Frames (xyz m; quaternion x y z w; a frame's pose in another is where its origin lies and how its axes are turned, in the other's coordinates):
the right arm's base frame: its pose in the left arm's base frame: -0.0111 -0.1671 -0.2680 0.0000 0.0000 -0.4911 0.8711
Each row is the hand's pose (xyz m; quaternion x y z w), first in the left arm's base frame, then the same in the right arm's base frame.
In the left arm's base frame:
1: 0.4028 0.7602 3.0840 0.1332 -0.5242 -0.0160 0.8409
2: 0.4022 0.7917 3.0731 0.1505 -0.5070 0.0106 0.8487
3: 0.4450 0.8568 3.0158 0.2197 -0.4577 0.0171 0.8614
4: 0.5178 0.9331 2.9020 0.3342 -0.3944 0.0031 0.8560
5: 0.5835 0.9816 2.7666 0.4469 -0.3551 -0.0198 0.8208
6: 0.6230 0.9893 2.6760 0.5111 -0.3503 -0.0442 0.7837
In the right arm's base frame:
1: -0.5791 0.8341 3.3520 0.3735 -0.3912 0.3991 0.7404
2: -0.6064 0.8499 3.3411 0.3801 -0.3677 0.4260 0.7341
3: -0.6400 0.9202 3.2838 0.4161 -0.2908 0.4379 0.7419
4: -0.6676 1.0220 3.1700 0.4848 -0.1794 0.4231 0.7441
5: -0.6750 1.1034 3.0346 0.5637 -0.0899 0.3859 0.7248
6: -0.6612 1.1411 2.9440 0.6172 -0.0541 0.3464 0.7044

